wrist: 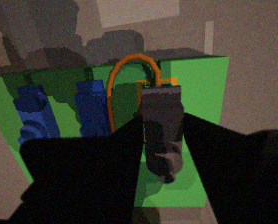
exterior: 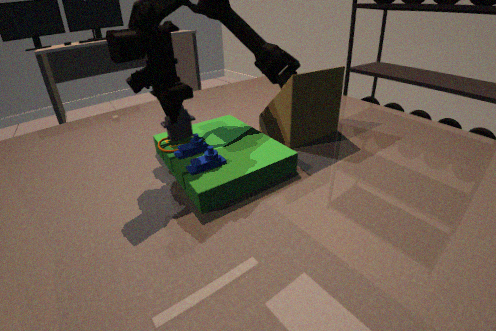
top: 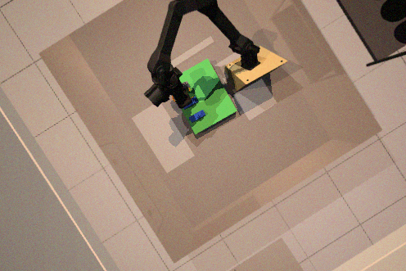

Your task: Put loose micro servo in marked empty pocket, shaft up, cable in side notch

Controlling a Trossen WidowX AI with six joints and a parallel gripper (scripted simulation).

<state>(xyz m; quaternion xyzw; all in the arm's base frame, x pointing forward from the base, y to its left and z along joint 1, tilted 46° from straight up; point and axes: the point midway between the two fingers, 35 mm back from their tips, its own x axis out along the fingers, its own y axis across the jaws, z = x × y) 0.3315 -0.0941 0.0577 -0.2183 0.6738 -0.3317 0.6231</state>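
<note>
Now: the green deck 110 mm behind my gripper tip, 90 mm to the left of it and 80 mm below it.
</note>
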